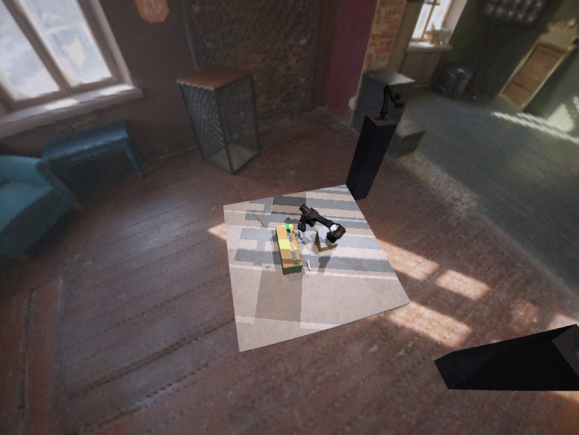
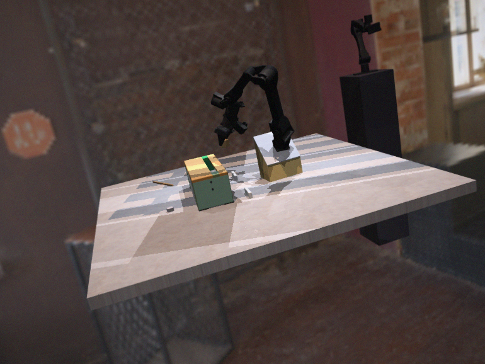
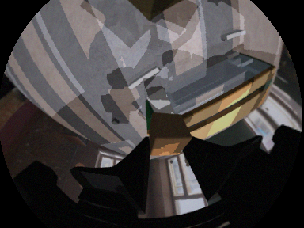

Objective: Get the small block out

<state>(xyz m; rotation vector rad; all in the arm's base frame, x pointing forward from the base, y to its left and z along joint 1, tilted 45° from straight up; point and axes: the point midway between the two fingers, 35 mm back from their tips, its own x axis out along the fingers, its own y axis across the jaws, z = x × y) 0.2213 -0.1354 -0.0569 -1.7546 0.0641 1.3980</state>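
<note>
Right now my gripper tip is 10 mm past the brown block, 10 mm to the right of it and 10 mm below it. The rest, counted from my gripper tip: thin orange stick: 290 mm ahead, 250 mm to the right, 170 mm below; long box: 90 mm ahead, 130 mm to the left, 110 mm below.
</note>
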